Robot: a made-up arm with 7 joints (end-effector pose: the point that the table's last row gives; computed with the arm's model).
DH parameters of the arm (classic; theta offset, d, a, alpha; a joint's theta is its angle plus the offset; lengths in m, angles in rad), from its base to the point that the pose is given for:
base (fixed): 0.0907 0 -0.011 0
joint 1: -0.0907 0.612 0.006 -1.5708
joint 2: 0 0.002 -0.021 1.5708
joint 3: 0 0.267 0.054 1.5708
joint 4: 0 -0.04 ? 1.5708
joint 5: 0 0.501 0.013 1.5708
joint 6: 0 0.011 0.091 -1.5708
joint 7: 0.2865 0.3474 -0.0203 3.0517
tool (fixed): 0.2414 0.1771 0 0
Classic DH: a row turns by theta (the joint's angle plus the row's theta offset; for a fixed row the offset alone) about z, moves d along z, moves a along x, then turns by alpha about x.
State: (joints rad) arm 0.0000 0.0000 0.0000 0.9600 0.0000 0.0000 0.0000
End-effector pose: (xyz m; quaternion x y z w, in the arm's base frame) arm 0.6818 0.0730 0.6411 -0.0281 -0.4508 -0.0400 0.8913
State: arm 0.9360 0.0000 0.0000 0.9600 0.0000 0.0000 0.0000
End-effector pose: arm 0.3403 0.6007 0.6411 0.1783 -0.4150 0.3664 0.8135
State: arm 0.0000 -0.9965 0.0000 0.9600 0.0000 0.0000 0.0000
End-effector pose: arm 0.3437 0.0730 1.2044 -0.0055 -0.8219 -0.0486 0.5675
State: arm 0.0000 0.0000 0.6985 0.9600 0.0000 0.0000 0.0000
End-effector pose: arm 0.4698 0.5113 0.6411 0.1279 -0.4332 0.2674 0.8512
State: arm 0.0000 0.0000 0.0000 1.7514 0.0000 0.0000 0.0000
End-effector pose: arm 0.6568 0.0730 1.1768 -0.0105 -0.7595 -0.0477 0.6487
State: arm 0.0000 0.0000 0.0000 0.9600 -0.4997 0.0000 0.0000
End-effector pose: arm 0.6668 0.1117 0.6196 -0.1438 -0.4489 0.1789 0.8636
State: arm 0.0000 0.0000 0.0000 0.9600 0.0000 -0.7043 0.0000
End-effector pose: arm 0.6613 0.0730 0.7685 -0.0125 -0.7306 -0.0472 0.6811
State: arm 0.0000 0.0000 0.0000 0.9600 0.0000 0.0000 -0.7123
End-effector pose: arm 0.6760 0.0581 0.6328 -0.1907 -0.4396 0.2695 0.8353
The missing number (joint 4, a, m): 0.091
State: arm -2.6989 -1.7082 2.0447 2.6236 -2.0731 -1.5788 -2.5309
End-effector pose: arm 0.5607 0.1339 0.2122 -0.1601 0.1713 -0.3197 0.9180
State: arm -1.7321 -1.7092 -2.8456 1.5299 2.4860 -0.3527 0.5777
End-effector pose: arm -0.1057 0.1420 -0.1125 -0.2204 -0.0731 -0.7221 0.6516
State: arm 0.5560 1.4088 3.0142 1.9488 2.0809 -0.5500 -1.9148
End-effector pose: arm 0.2255 0.3588 1.3042 0.8645 0.3728 0.1001 0.3219
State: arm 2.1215 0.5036 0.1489 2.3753 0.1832 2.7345 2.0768
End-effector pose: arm -0.4130 0.3874 0.8909 -0.4341 -0.1523 0.1235 0.8793
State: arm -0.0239 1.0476 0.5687 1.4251 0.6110 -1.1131 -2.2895
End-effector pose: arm 0.6430 0.2260 0.3824 -0.4803 -0.3980 0.4935 0.6062
